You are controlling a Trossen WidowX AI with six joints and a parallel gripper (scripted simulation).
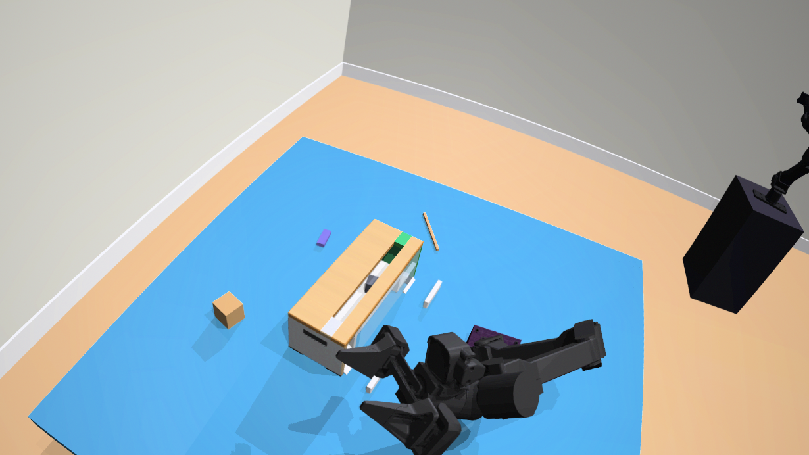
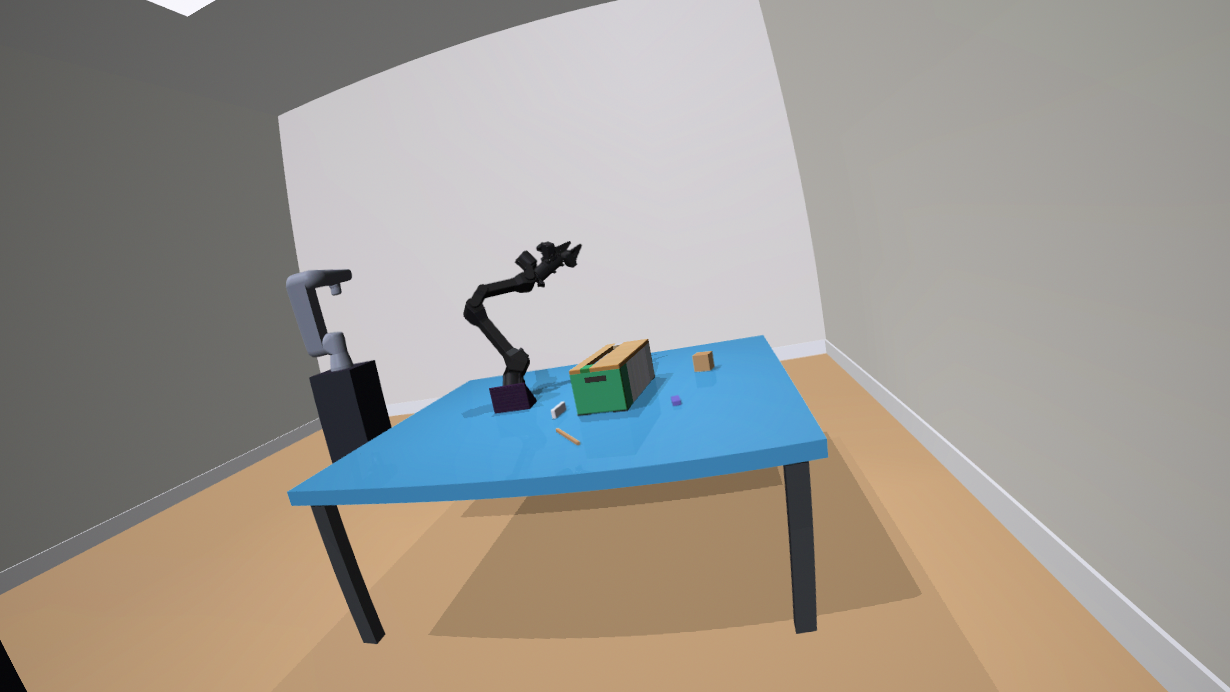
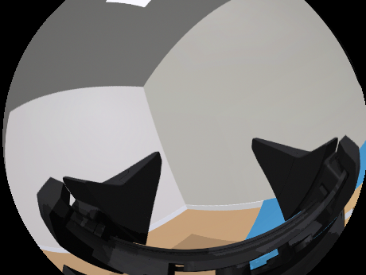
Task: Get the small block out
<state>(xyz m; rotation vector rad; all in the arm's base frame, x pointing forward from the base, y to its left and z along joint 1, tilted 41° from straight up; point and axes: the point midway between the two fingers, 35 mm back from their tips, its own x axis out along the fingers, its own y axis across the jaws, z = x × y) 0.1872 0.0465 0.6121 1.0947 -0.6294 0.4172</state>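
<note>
Now: gripper tip 90 mm short of the box, 480 mm to the left of it and 430 mm above it. Round my gripper tip: tan cube: 400 mm ahead, 320 mm to the right, 470 mm below; tan stick: 30 mm ahead, 860 mm to the right, 490 mm below.
</note>
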